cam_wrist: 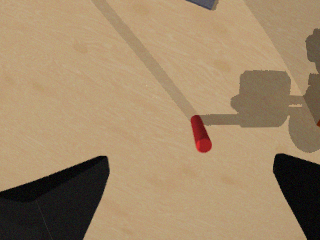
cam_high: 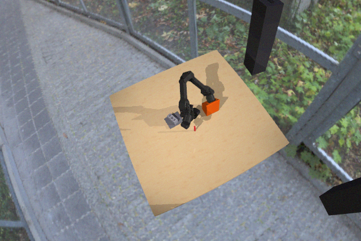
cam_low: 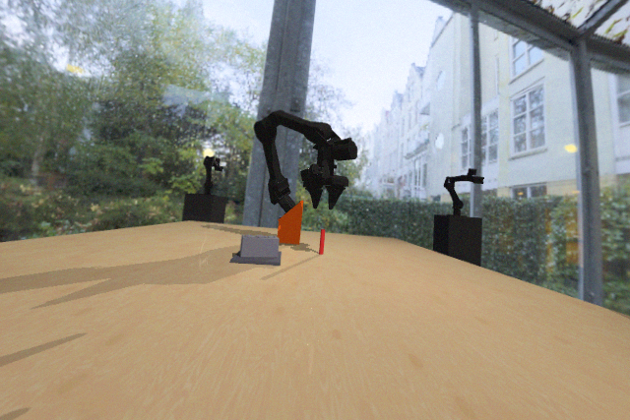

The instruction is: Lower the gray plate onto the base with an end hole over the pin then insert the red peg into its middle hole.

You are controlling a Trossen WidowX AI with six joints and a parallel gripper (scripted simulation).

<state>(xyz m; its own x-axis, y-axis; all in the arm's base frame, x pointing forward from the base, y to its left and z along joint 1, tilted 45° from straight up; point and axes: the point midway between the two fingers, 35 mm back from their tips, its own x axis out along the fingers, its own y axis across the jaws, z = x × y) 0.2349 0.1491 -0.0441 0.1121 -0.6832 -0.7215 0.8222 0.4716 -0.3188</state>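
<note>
Right now the red peg is 11 cm below my gripper tip, 2 cm behind it and 1 cm to the left of it. From my gripper tip the other things lie so: dark flat base (14 cm to the right, 14 cm below, 11 cm ahead); then gray plate (16 cm to the right, 12 cm ahead, 10 cm below).
</note>
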